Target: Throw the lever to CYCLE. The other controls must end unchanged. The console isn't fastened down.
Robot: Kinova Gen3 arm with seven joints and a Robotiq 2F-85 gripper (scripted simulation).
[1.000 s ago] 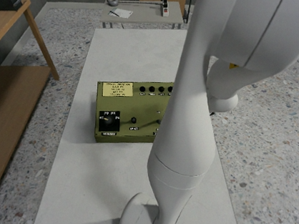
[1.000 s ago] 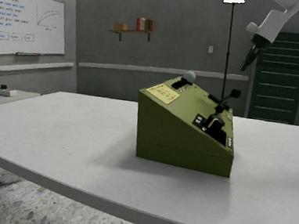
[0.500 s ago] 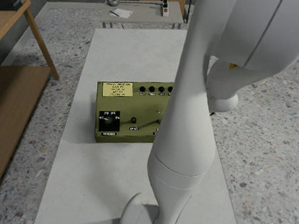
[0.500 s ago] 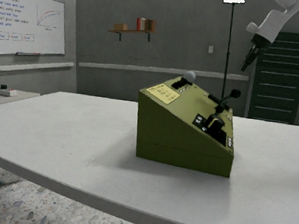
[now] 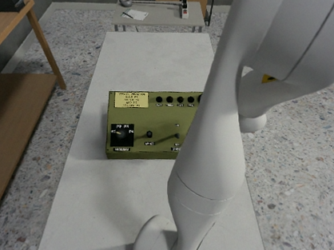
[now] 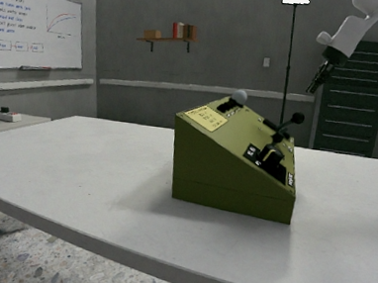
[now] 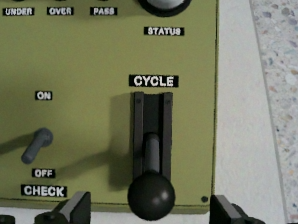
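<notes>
The black ball-topped lever is 70 mm ahead of my hand and 120 mm below it. Round my hand: black rotary selector: 80 mm ahead, 370 mm to the left, 130 mm below; then mode button: 80 mm ahead, 240 mm to the left, 130 mm below; then grey check toggle: 80 mm ahead, 120 mm to the left, 130 mm below.
</notes>
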